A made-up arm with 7 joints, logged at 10 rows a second.
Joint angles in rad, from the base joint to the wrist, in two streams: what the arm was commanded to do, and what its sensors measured. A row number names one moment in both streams.
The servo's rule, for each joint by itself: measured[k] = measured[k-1] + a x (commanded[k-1-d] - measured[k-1]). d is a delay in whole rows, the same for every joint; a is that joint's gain. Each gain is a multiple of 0.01, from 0.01 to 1. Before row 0 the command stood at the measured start. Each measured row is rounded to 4 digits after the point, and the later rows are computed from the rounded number. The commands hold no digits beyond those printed.
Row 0, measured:
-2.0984, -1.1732, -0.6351, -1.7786, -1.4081, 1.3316, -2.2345
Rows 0 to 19, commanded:
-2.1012, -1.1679, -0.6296, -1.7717, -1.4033, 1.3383, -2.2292
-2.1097, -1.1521, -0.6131, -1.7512, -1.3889, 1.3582, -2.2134
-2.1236, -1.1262, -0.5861, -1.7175, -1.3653, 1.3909, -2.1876
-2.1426, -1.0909, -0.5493, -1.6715, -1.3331, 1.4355, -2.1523
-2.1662, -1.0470, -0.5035, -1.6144, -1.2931, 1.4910, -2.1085
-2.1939, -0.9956, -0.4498, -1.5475, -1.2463, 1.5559, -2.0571
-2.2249, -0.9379, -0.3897, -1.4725, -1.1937, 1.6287, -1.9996
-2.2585, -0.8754, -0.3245, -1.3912, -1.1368, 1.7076, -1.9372
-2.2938, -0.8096, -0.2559, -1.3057, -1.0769, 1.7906, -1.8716
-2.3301, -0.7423, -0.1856, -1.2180, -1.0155, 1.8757, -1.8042
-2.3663, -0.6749, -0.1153, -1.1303, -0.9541, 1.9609, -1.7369
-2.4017, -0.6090, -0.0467, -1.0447, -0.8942, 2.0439, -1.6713
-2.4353, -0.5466, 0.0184, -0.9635, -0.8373, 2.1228, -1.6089
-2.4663, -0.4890, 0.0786, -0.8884, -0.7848, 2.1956, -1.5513
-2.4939, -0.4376, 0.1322, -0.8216, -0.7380, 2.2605, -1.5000
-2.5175, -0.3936, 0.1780, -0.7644, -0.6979, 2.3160, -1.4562
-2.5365, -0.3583, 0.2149, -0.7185, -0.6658, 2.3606, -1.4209
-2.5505, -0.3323, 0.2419, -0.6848, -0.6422, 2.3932, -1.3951
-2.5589, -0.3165, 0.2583, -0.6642, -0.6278, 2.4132, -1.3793
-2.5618, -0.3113, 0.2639, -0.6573, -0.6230, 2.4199, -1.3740
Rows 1 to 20, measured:
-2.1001, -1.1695, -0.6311, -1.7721, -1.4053, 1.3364, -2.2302
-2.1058, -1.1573, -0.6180, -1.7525, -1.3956, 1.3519, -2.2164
-2.1163, -1.1355, -0.5947, -1.7196, -1.3777, 1.3796, -2.1928
-2.1318, -1.1043, -0.5616, -1.6744, -1.3514, 1.4193, -2.1596
-2.1521, -1.0642, -0.5192, -1.6180, -1.3170, 1.4702, -2.1177
-2.1768, -1.0162, -0.4685, -1.5517, -1.2753, 1.5310, -2.0680
-2.2052, -0.9614, -0.4110, -1.4773, -1.2272, 1.6004, -2.0119
-2.2366, -0.9012, -0.3479, -1.3964, -1.1739, 1.6765, -1.9506
-2.2703, -0.8371, -0.2807, -1.3111, -1.1167, 1.7575, -1.8858
-2.3056, -0.7707, -0.2113, -1.2236, -1.0570, 1.8414, -1.8189
-2.3414, -0.7036, -0.1412, -1.1359, -0.9963, 1.9262, -1.7517
-2.3770, -0.6374, -0.0722, -1.0502, -0.9361, 2.0098, -1.6858
-2.4114, -0.5738, -0.0061, -0.9687, -0.8778, 2.0900, -1.6227
-2.4438, -0.5144, 0.0557, -0.8932, -0.8229, 2.1650, -1.5642
-2.4734, -0.4606, 0.1115, -0.8259, -0.7728, 2.2328, -1.5116
-2.4994, -0.4137, 0.1600, -0.7681, -0.7286, 2.2919, -1.4662
-2.5213, -0.3749, 0.2001, -0.7215, -0.6915, 2.3407, -1.4291
-2.5385, -0.3451, 0.2306, -0.6870, -0.6624, 2.3780, -1.4012
-2.5505, -0.3251, 0.2508, -0.6656, -0.6420, 2.4030, -1.3832
-2.5572, -0.3154, 0.2604, -0.6578, -0.6308, 2.4150, -1.3757
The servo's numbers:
d 0
a 0.59 0.70 0.73 0.94 0.59 0.71 0.82

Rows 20 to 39, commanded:
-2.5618, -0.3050, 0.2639, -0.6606, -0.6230, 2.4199, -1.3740
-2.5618, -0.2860, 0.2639, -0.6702, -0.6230, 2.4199, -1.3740
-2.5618, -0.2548, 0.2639, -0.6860, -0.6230, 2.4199, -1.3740
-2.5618, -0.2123, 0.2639, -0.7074, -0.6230, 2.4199, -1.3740
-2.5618, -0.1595, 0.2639, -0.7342, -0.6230, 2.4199, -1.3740
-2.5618, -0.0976, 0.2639, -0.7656, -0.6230, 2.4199, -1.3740
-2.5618, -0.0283, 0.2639, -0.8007, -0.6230, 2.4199, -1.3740
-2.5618, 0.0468, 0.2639, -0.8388, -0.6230, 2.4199, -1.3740
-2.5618, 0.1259, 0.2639, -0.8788, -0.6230, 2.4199, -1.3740
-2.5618, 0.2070, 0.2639, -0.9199, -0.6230, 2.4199, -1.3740
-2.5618, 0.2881, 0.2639, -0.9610, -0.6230, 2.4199, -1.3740
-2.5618, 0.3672, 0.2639, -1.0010, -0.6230, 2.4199, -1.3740
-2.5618, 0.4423, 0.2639, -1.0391, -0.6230, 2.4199, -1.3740
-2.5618, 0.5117, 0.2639, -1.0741, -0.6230, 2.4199, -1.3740
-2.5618, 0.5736, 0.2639, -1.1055, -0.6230, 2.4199, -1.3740
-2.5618, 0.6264, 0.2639, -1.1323, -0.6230, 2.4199, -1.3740
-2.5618, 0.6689, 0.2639, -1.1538, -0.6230, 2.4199, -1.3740
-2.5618, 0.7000, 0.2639, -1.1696, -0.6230, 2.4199, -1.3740
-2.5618, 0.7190, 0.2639, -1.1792, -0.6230, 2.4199, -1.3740
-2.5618, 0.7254, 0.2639, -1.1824, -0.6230, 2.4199, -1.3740
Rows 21 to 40, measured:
-2.5599, -0.3081, 0.2630, -0.6604, -0.6262, 2.4185, -1.3743
-2.5610, -0.2926, 0.2637, -0.6696, -0.6243, 2.4195, -1.3741
-2.5615, -0.2661, 0.2638, -0.6850, -0.6235, 2.4198, -1.3740
-2.5617, -0.2284, 0.2639, -0.7061, -0.6232, 2.4199, -1.3740
-2.5618, -0.1802, 0.2639, -0.7325, -0.6231, 2.4199, -1.3740
-2.5618, -0.1224, 0.2639, -0.7636, -0.6230, 2.4199, -1.3740
-2.5618, -0.0565, 0.2639, -0.7985, -0.6230, 2.4199, -1.3740
-2.5618, 0.0158, 0.2639, -0.8364, -0.6230, 2.4199, -1.3740
-2.5618, 0.0929, 0.2639, -0.8763, -0.6230, 2.4199, -1.3740
-2.5618, 0.1728, 0.2639, -0.9173, -0.6230, 2.4199, -1.3740
-2.5618, 0.2535, 0.2639, -0.9584, -0.6230, 2.4199, -1.3740
-2.5618, 0.3331, 0.2639, -0.9984, -0.6230, 2.4199, -1.3740
-2.5618, 0.4095, 0.2639, -1.0367, -0.6230, 2.4199, -1.3740
-2.5618, 0.4810, 0.2639, -1.0719, -0.6230, 2.4199, -1.3740
-2.5618, 0.5458, 0.2639, -1.1035, -0.6230, 2.4199, -1.3740
-2.5618, 0.6022, 0.2639, -1.1306, -0.6230, 2.4199, -1.3740
-2.5618, 0.6489, 0.2639, -1.1524, -0.6230, 2.4199, -1.3740
-2.5618, 0.6847, 0.2639, -1.1686, -0.6230, 2.4199, -1.3740
-2.5618, 0.7087, 0.2639, -1.1786, -0.6230, 2.4199, -1.3740
-2.5618, 0.7204, 0.2639, -1.1822, -0.6230, 2.4199, -1.3740

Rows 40 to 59, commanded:
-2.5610, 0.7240, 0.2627, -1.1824, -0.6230, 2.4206, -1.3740
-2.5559, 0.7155, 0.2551, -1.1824, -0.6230, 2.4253, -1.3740
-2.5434, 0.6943, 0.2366, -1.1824, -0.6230, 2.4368, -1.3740
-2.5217, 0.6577, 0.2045, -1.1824, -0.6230, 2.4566, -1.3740
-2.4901, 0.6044, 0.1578, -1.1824, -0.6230, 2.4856, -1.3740
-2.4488, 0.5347, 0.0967, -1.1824, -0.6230, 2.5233, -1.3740
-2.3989, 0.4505, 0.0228, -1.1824, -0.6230, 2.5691, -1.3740
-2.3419, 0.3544, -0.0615, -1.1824, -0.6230, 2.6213, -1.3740
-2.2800, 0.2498, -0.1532, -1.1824, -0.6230, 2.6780, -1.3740
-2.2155, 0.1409, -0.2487, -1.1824, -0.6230, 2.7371, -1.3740
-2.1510, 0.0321, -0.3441, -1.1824, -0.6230, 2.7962, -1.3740
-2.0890, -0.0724, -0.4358, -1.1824, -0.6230, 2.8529, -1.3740
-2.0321, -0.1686, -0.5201, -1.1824, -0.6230, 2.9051, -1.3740
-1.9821, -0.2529, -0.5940, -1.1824, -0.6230, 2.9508, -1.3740
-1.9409, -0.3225, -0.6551, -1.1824, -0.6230, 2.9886, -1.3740
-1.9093, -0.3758, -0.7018, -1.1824, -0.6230, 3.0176, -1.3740
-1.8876, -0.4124, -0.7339, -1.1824, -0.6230, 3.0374, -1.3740
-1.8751, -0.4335, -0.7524, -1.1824, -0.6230, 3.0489, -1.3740
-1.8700, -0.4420, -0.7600, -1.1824, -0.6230, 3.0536, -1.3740
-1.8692, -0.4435, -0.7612, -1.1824, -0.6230, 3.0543, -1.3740
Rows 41 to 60, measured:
-2.5613, 0.7229, 0.2630, -1.1824, -0.6230, 2.4204, -1.3740
-2.5581, 0.7177, 0.2572, -1.1824, -0.6230, 2.4239, -1.3740
-2.5494, 0.7013, 0.2422, -1.1824, -0.6230, 2.4331, -1.3740
-2.5331, 0.6708, 0.2147, -1.1824, -0.6230, 2.4498, -1.3740
-2.5077, 0.6243, 0.1732, -1.1824, -0.6230, 2.4752, -1.3740
-2.4729, 0.5616, 0.1174, -1.1824, -0.6230, 2.5094, -1.3740
-2.4292, 0.4838, 0.0483, -1.1824, -0.6230, 2.5518, -1.3740
-2.3777, 0.3932, -0.0319, -1.1824, -0.6230, 2.6011, -1.3740
-2.3201, 0.2928, -0.1204, -1.1824, -0.6230, 2.6557, -1.3740
-2.2584, 0.1865, -0.2141, -1.1824, -0.6230, 2.7135, -1.3740
-2.1950, 0.0784, -0.3090, -1.1824, -0.6230, 2.7722, -1.3740
-2.1325, -0.0272, -0.4016, -1.1824, -0.6230, 2.8295, -1.3740
-2.0733, -0.1262, -0.4881, -1.1824, -0.6230, 2.8832, -1.3740
-2.0195, -0.2149, -0.5654, -1.1824, -0.6230, 2.9312, -1.3740
-1.9731, -0.2902, -0.6309, -1.1824, -0.6230, 2.9720, -1.3740
-1.9355, -0.3501, -0.6827, -1.1824, -0.6230, 3.0044, -1.3740
-1.9072, -0.3937, -0.7201, -1.1824, -0.6230, 3.0278, -1.3740
-1.8883, -0.4216, -0.7437, -1.1824, -0.6230, 3.0428, -1.3740
-1.8775, -0.4359, -0.7556, -1.1824, -0.6230, 3.0505, -1.3740
-1.8726, -0.4412, -0.7597, -1.1824, -0.6230, 3.0532, -1.3740

